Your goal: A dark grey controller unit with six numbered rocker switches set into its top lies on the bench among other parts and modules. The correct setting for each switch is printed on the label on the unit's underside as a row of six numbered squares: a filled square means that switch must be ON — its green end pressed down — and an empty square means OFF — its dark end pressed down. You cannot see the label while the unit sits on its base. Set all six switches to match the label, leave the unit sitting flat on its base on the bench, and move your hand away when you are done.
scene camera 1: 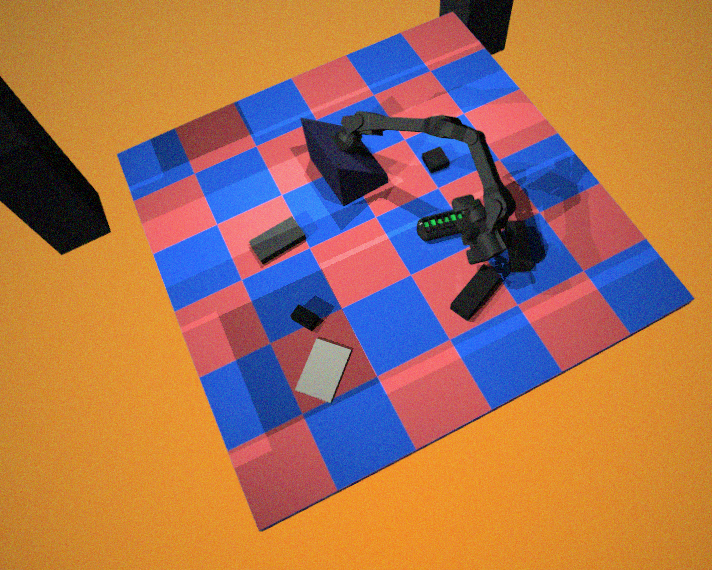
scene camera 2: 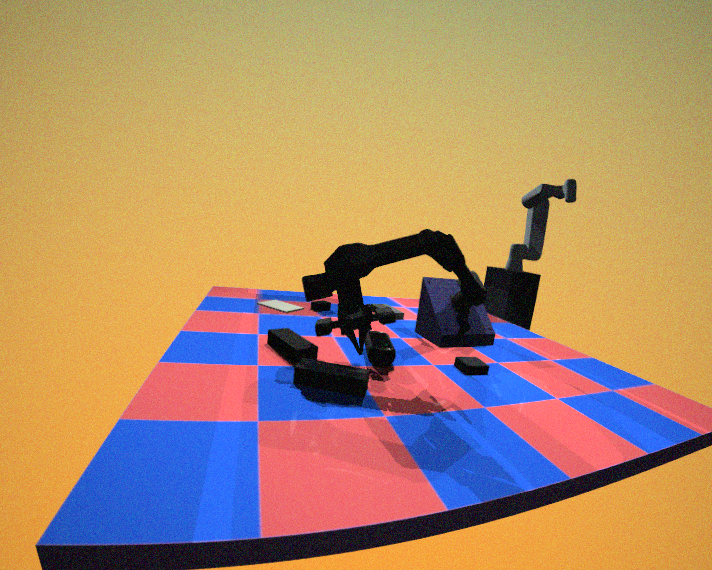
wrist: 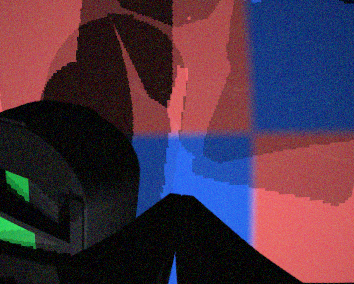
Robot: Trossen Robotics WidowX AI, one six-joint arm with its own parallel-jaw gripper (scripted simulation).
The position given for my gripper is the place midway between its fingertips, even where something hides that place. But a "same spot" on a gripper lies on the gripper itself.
my gripper: scene camera 1; scene camera 2; wrist 179,206
same spot on my gripper: (scene camera 1: pixel 474 255) = (scene camera 2: pixel 322 319)
